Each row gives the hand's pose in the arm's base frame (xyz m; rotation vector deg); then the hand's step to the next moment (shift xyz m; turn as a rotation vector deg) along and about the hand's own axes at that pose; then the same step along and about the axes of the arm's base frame.
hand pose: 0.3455 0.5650 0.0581 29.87 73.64 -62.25
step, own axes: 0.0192 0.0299 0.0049 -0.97 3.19 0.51
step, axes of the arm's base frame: 0.0266 0.0025 -0.0240 3.09 1.33 0.26
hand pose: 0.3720 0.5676 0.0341 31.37 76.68 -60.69
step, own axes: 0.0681 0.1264 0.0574 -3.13 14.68 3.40
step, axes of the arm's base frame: 0.1300 -0.0101 -0.0831 14.61 4.85 0.14
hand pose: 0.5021 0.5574 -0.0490 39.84 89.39 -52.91
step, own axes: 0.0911 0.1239 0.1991 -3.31 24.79 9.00
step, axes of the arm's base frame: 0.1893 -0.1107 -0.1233 25.98 5.30 -1.88
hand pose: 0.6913 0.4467 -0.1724 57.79 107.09 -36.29
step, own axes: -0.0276 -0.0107 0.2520 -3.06 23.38 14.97
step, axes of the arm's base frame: 0.1157 -0.2053 -0.0941 27.50 0.16 -4.87
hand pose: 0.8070 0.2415 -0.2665 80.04 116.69 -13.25
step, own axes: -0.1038 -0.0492 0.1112 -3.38 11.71 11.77
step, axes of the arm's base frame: 0.0251 -0.1541 -0.0342 15.94 -3.40 -4.64
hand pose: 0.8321 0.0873 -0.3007 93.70 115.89 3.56
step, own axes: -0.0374 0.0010 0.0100 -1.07 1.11 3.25
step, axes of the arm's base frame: 0.0098 -0.0370 0.0057 2.52 -1.63 -1.99
